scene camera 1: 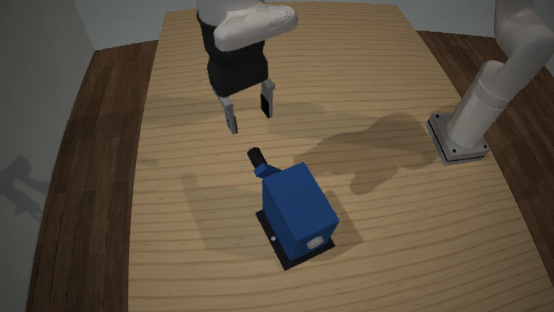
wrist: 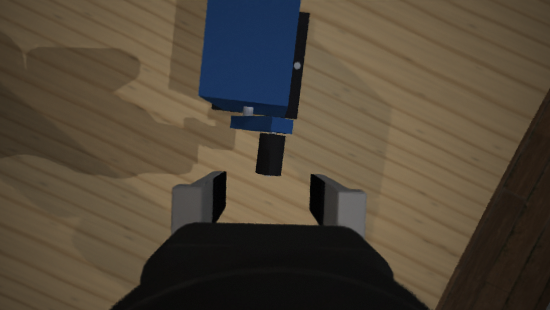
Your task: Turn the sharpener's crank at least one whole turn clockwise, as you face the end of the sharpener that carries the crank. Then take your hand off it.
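Where they show: gripper, between the fingertips: (scene camera 1: 249, 120) (wrist: 268, 190); arm's base, origin of its link: (scene camera 1: 461, 132).
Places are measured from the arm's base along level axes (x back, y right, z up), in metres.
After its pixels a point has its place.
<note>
The blue box-shaped sharpener (scene camera 1: 300, 200) {z 0.081, x -0.465, y -0.073 m} (wrist: 250, 55) {z 0.081, x -0.469, y -0.051 m} stands on a black base (scene camera 1: 286, 264) {z -0.039, x -0.501, y -0.136 m} (wrist: 301, 60) {z -0.039, x -0.511, y -0.090 m} on the table. Its blue crank arm (scene camera 1: 265, 170) (wrist: 261, 124) is at the end facing my gripper, joined by a light shaft (wrist: 248, 111) {z 0.040, x -0.474, y -0.010 m}. A black crank handle (scene camera 1: 256, 157) {z 0.083, x -0.508, y 0.020 m} (wrist: 270, 154) {z 0.083, x -0.506, y 0.023 m} sticks out from the crank arm toward my gripper. In the wrist view the handle is right of the shaft. My gripper (scene camera 1: 252, 125) {z 0.152, x -0.510, y 0.041 m} (wrist: 268, 190) {z 0.152, x -0.510, y 0.041 m} is open and empty, with its fingertips back from the handle's free end and apart from it.
The wooden table (scene camera 1: 200, 285) {z -0.047, x -0.660, y -0.131 m} (wrist: 450, 75) {z -0.047, x -0.690, y -0.119 m} carries the sharpener. A white arm's base (scene camera 1: 457, 150) {z -0.001, x -0.048, y -0.041 m} is fixed at the right side of the table in the scene view. The table's edge and the brown floor (scene camera 1: 75, 200) (wrist: 505, 240) show beyond it. Arm shadows fall across the table.
</note>
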